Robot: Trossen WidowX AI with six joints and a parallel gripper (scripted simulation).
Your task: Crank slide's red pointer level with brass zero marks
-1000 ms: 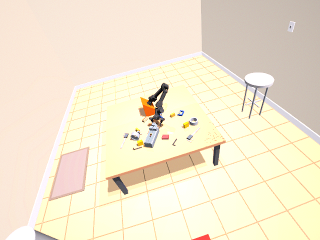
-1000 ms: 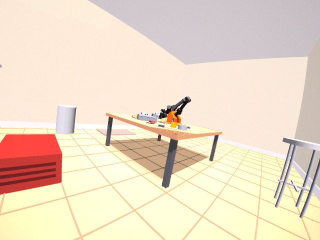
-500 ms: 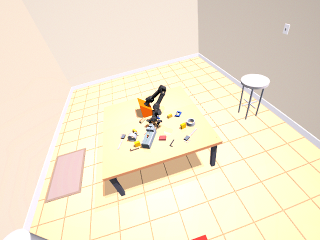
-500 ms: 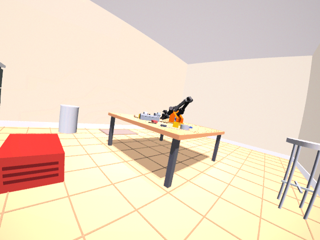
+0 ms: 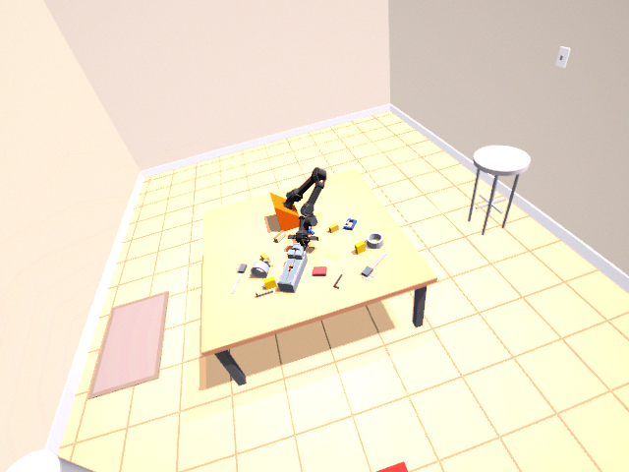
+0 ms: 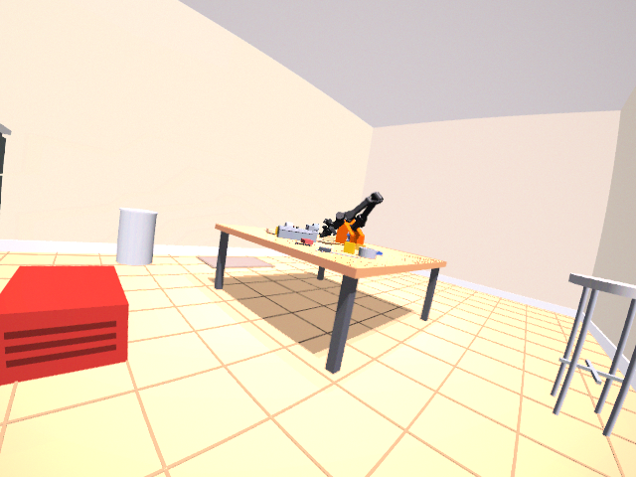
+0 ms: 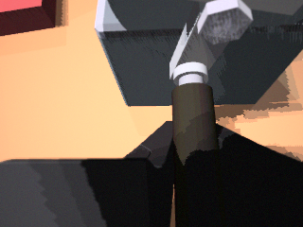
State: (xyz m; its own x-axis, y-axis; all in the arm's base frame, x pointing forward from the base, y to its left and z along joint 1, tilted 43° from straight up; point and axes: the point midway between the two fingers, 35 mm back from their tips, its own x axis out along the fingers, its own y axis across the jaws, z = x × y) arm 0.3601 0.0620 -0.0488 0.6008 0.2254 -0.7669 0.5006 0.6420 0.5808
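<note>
Right now my gripper tip is 1 cm past the dark crank handle, 1 cm to the right of it and 2 cm below it. The rest, counted from my gripper tip: red pointer: 16 cm ahead, 10 cm to the right, 5 cm above; then red block: 18 cm ahead, 6 cm to the left, 2 cm below.
</note>
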